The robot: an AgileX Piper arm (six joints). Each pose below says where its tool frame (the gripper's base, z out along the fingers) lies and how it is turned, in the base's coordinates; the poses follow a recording.
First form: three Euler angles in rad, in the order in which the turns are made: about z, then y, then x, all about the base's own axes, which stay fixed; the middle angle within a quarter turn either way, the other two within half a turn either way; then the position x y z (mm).
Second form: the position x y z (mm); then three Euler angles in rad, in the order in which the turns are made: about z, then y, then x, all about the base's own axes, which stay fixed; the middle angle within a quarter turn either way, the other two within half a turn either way. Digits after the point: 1 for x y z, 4 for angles.
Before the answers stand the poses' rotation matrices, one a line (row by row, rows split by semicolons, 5 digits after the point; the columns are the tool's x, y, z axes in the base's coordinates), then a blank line. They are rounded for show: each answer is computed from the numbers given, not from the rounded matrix.
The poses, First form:
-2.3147 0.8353 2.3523 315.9 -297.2 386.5
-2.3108 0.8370 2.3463 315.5 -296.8 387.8
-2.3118 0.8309 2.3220 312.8 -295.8 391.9
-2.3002 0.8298 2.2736 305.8 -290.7 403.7
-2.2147 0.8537 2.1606 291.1 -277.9 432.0
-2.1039 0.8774 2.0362 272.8 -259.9 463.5
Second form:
-0.45435 0.49371 0.74150; 0.16185 0.86427 -0.47628; -0.87600 -0.09639 -0.47259
-0.45157 0.49455 0.74264; 0.15941 0.86366 -0.47821; -0.87788 -0.09756 -0.46884
-0.45511 0.49743 0.73854; 0.13919 0.85896 -0.49276; -0.87949 -0.12146 -0.46016
-0.44985 0.50328 0.73780; 0.10673 0.85048 -0.51507; -0.88670 -0.15295 -0.43631
-0.39453 0.52560 0.75372; 0.06880 0.83485 -0.54617; -0.91630 -0.16363 -0.36553
-0.32482 0.55046 0.76908; 0.03723 0.81999 -0.57117; -0.94504 -0.15690 -0.28684

315.9 -297.2 386.5 -2.3147 0.8353 2.3523
315.5 -296.8 387.8 -2.3108 0.8370 2.3463
312.8 -295.8 391.9 -2.3118 0.8309 2.3220
305.8 -290.7 403.7 -2.3002 0.8298 2.2736
291.1 -277.9 432.0 -2.2147 0.8537 2.1606
272.8 -259.9 463.5 -2.1039 0.8774 2.0362

